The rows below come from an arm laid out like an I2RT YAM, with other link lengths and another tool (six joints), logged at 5 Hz.
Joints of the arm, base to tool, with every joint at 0 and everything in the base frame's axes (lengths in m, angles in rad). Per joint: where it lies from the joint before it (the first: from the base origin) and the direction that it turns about. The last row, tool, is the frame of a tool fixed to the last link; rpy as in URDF.
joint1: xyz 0 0 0.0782 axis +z
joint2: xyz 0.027 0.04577 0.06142 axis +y
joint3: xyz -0.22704 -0.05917 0 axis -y
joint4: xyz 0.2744 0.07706 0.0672 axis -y
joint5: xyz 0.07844 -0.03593 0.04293 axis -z
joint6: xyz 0.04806 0 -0.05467 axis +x
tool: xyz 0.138 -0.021 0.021 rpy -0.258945 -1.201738 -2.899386
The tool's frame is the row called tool.
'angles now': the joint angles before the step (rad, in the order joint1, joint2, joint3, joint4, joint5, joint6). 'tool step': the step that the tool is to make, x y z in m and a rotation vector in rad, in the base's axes. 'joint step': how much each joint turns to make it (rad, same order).
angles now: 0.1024 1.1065 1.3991 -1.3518 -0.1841 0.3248
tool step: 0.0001 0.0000 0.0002 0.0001 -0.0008 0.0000
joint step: -0.0001 -0.0001 0.0003 0.0004 0.0000 0.0000
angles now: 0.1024 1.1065 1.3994 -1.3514 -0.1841 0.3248
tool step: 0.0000 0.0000 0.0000 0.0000 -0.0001 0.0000
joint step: 0.0000 -0.0001 -0.0001 0.0001 0.0000 0.0000
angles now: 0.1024 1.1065 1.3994 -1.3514 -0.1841 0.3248
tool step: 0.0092 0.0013 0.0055 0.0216 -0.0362 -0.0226
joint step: 0.0000 -0.0002 -0.0002 0.0436 -0.0038 0.0290
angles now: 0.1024 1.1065 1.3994 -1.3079 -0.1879 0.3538
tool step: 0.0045 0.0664 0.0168 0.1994 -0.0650 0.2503
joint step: 0.0455 0.0130 -0.0008 0.0818 -0.2716 -0.0683
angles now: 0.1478 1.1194 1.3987 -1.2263 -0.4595 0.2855
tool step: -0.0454 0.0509 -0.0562 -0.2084 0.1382 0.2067
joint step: 0.2954 0.0789 -0.0431 -0.0729 0.1809 -0.0048
